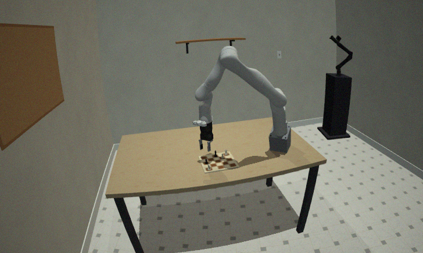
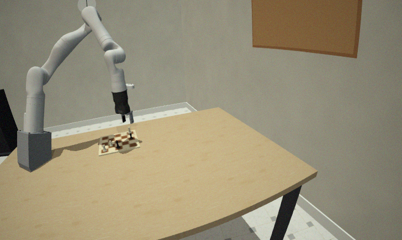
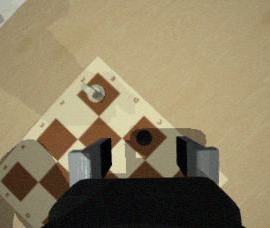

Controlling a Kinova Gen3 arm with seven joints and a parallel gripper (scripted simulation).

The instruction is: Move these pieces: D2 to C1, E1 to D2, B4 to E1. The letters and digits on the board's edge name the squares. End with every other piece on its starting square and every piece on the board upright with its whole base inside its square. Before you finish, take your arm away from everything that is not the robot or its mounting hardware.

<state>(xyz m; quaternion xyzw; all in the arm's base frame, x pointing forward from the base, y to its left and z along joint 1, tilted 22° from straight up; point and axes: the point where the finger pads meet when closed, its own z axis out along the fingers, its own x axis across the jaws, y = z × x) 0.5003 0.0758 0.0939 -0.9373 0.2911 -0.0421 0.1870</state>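
Right now the white piece is 2 cm behind my hand, 8 cm to the left of it and 10 cm below it. Round my hand: chessboard 7 cm behind, 2 cm to the right, 12 cm below.
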